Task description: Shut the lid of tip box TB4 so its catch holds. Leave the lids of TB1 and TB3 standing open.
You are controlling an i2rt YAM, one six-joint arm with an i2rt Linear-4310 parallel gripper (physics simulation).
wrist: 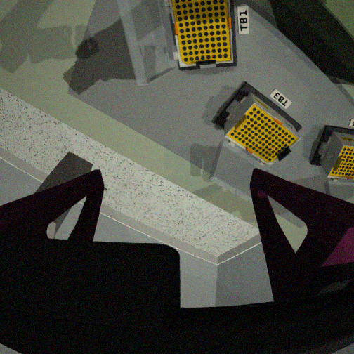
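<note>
Tip box TB4 [344, 161] is at the right edge of the wrist view, cut off by the frame. Its yellow tip rack is uncovered, and its lid is mostly out of view. Tip box TB3 [262, 133] sits left of it, its see-through lid [234, 162] open towards the lower left. Tip box TB1 [203, 37] is at the top, its see-through lid [131, 37] standing open on its left side. My gripper [176, 177] is wide open with nothing between the fingers. It hangs nearer the camera, below and left of TB3 in the picture, apart from all three boxes.
The boxes stand on a grey mat [150, 107]. A speckled pale ledge [145, 185] runs diagonally beneath the fingers and ends in a corner at lower right. Dark shadows fall left of TB1. A dark green shape [315, 35] crosses the upper right.
</note>
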